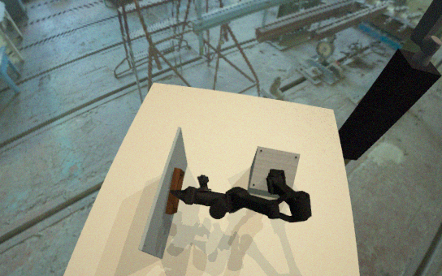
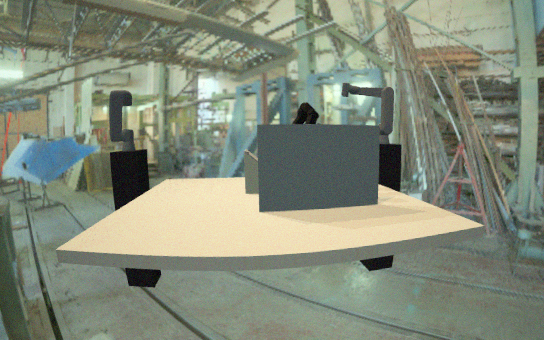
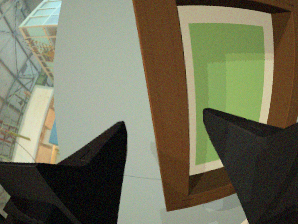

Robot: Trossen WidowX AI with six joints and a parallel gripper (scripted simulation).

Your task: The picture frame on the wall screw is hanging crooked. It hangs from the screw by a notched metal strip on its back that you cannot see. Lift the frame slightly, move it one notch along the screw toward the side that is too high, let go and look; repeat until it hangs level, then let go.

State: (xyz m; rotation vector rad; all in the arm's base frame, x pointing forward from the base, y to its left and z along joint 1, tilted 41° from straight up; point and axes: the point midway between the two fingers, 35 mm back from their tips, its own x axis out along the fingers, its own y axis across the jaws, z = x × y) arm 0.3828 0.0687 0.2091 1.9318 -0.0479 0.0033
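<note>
The brown wooden picture frame is 1 cm ahead of my gripper tip, 2 cm to the right of it and 5 cm below it. From my gripper tip the other things lie so: grey wall panel 2 cm ahead, 7 cm below.
</note>
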